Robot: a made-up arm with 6 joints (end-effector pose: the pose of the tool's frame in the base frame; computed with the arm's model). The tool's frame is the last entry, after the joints. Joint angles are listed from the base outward.
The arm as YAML. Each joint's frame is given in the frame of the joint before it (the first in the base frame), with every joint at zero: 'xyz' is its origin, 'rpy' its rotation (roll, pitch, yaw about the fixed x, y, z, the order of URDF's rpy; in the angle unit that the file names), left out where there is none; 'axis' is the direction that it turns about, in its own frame. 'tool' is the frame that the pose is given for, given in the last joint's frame.
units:
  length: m
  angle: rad
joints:
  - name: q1
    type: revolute
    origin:
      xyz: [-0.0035, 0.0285, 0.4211]
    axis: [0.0, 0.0, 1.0]
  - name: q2
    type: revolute
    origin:
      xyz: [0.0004, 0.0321, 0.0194]
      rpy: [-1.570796, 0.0, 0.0]
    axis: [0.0, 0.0, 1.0]
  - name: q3
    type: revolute
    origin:
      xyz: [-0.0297, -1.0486, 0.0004]
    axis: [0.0, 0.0, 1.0]
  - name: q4
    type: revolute
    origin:
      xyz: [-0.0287, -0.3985, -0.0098]
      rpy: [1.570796, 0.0, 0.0]
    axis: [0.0, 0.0, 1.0]
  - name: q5
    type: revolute
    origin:
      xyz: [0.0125, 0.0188, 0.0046]
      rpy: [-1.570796, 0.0, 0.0]
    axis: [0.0, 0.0, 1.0]
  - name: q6
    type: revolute
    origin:
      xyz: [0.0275, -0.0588, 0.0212]
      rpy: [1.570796, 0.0, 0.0]
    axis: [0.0, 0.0, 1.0]
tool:
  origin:
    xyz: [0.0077, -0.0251, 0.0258]
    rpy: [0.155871, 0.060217, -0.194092]
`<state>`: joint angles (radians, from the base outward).
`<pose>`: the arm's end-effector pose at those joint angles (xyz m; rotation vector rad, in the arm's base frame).
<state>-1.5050 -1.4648 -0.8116 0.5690 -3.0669 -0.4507</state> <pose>-0.0609 1.2839 0.2754 0.3489 1.0760 -2.5900</pose>
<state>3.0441 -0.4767 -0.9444 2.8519 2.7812 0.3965</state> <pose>0.8095 -0.0550 1.3697 -0.4295 -1.9121 0.4641</pose>
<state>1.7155 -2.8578 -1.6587 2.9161 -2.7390 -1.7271</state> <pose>0.0056 0.0883 -0.6228 -0.3647 2.1997 -2.1532</pose>
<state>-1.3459 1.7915 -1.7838 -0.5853 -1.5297 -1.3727</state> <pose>0.2937 -0.8881 0.6515 0.3345 2.1772 1.9556</pose>
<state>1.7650 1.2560 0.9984 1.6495 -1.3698 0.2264</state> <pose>-0.2280 1.3813 0.5348 0.6525 1.8902 0.7779</pose>
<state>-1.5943 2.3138 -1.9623 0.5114 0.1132 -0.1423</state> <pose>0.0348 -0.9422 0.2032 0.5107 0.2992 -1.4112</pose>
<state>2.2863 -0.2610 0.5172 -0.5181 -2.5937 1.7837</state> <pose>0.0963 -0.2472 1.8085 -0.1453 2.6777 -1.3156</pose>
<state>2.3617 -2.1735 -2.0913 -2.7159 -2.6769 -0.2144</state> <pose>0.3653 -0.3806 -0.3478 0.2790 1.6646 -1.5010</pose>
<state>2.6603 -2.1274 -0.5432 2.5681 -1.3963 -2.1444</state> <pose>0.9697 -0.4176 -0.5107 -1.5088 0.2322 -2.0499</pose>
